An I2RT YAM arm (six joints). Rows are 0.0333 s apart.
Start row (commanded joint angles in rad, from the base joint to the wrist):
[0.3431 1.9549 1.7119 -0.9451 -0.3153 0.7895]
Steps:
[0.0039 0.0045 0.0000 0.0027 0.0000 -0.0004]
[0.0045 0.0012 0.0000 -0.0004 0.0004 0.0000]
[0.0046 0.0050 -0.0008 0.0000 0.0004 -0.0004]
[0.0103 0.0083 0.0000 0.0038 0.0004 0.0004]
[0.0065 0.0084 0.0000 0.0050 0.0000 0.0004]
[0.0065 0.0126 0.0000 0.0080 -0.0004 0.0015]
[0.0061 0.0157 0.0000 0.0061 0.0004 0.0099]
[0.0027 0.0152 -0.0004 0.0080 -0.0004 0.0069]
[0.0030 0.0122 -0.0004 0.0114 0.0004 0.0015]
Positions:
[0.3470 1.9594 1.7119 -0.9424 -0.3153 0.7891]
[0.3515 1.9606 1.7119 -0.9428 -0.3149 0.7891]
[0.3561 1.9656 1.7111 -0.9428 -0.3145 0.7887]
[0.3664 1.9739 1.7111 -0.9390 -0.3141 0.7891]
[0.3729 1.9823 1.7111 -0.9340 -0.3141 0.7895]
[0.3794 1.9949 1.7111 -0.9260 -0.3145 0.7910]
[0.3855 2.0106 1.7111 -0.9199 -0.3141 0.8009]
[0.3882 2.0258 1.7107 -0.9119 -0.3145 0.8078]
[0.3912 2.0380 1.7103 -0.9005 -0.3141 0.8093]

